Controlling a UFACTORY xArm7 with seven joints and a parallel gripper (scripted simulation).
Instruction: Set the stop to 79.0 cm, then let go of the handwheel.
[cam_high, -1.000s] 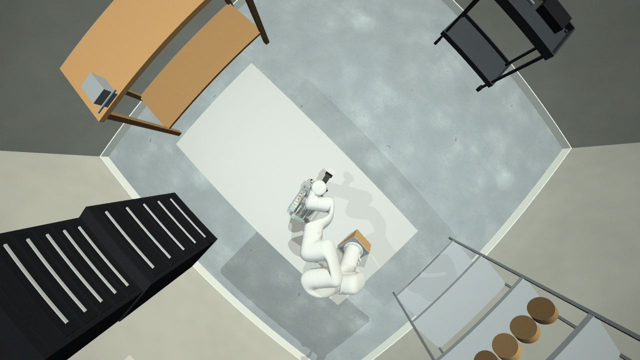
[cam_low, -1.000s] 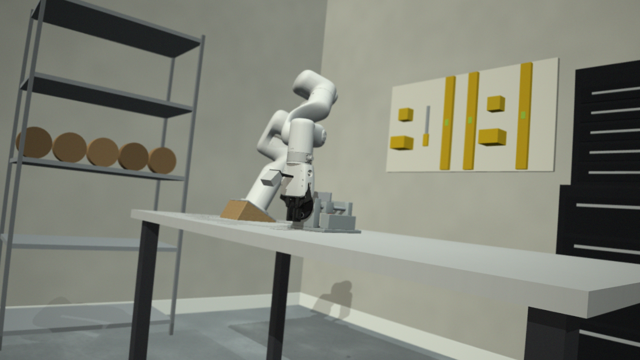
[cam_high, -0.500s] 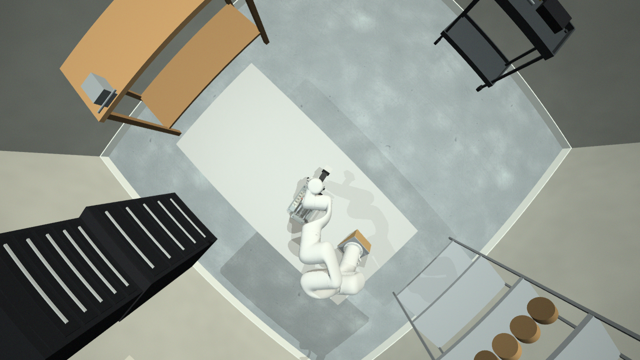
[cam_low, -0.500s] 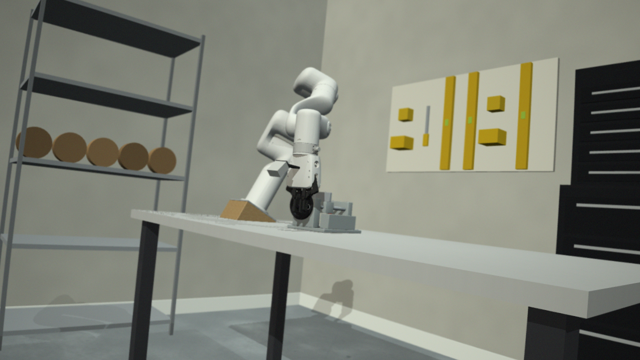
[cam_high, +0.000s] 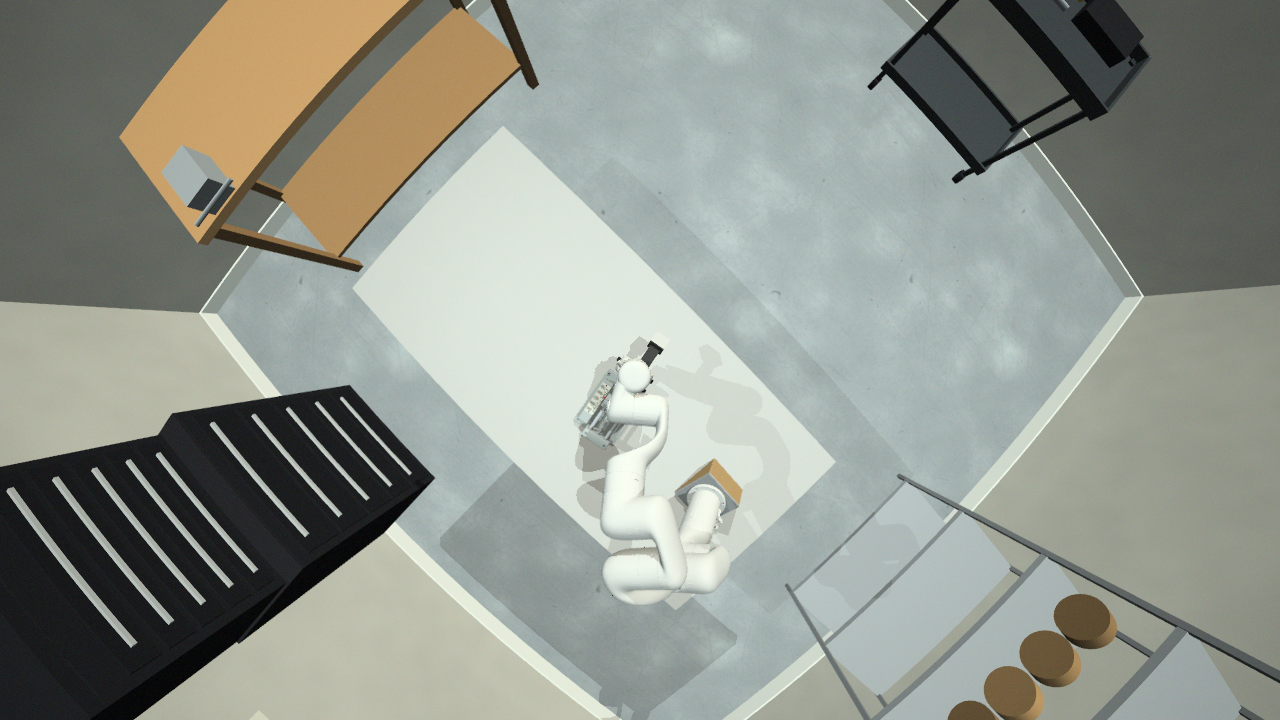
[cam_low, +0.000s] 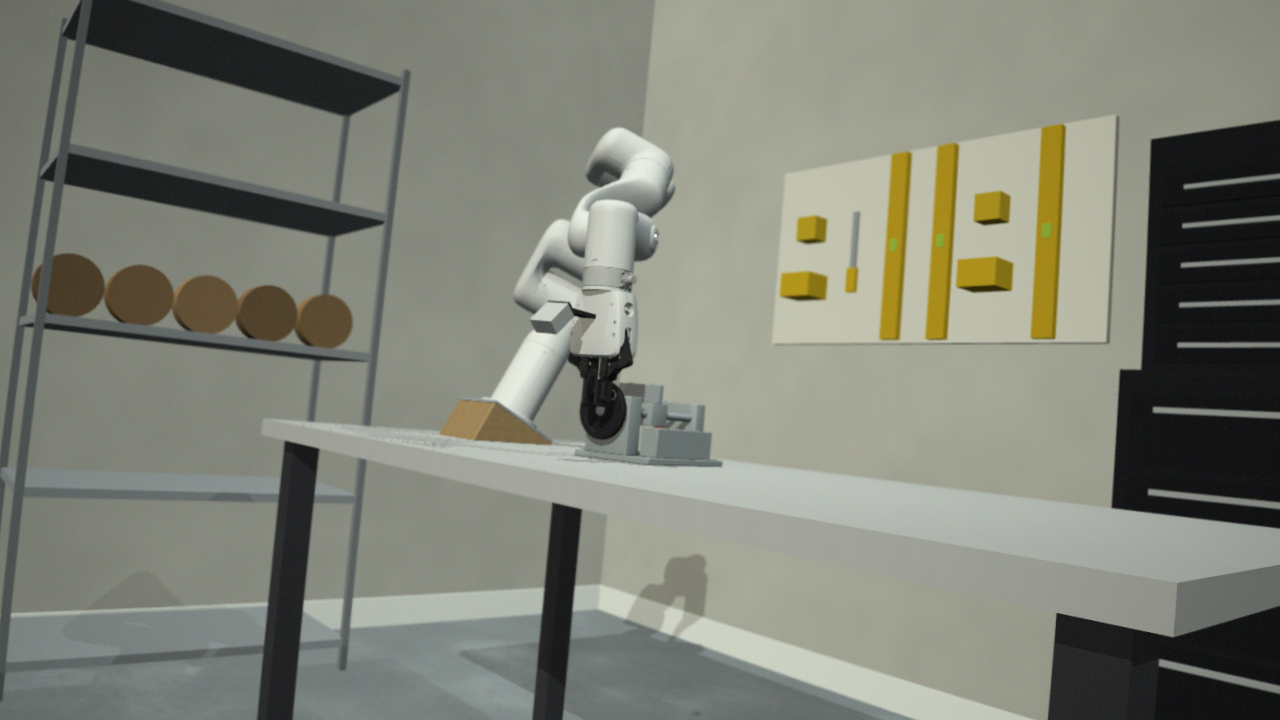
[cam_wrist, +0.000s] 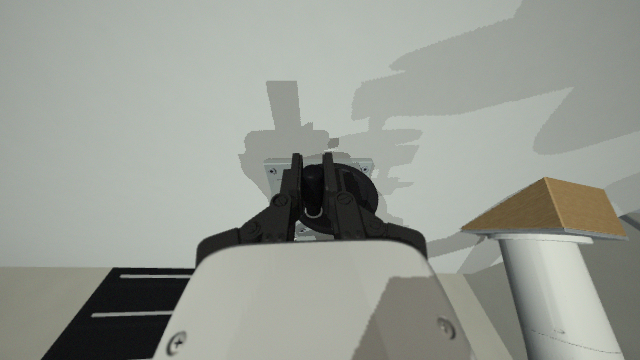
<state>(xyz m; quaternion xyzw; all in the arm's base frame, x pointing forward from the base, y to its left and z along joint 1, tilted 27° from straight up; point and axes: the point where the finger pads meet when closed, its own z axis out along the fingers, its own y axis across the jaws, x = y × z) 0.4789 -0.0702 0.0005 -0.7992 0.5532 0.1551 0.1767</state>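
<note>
Now: the black handwheel 10 mm behind my hand, 20 mm to the left of it and 10 mm below it.
</note>
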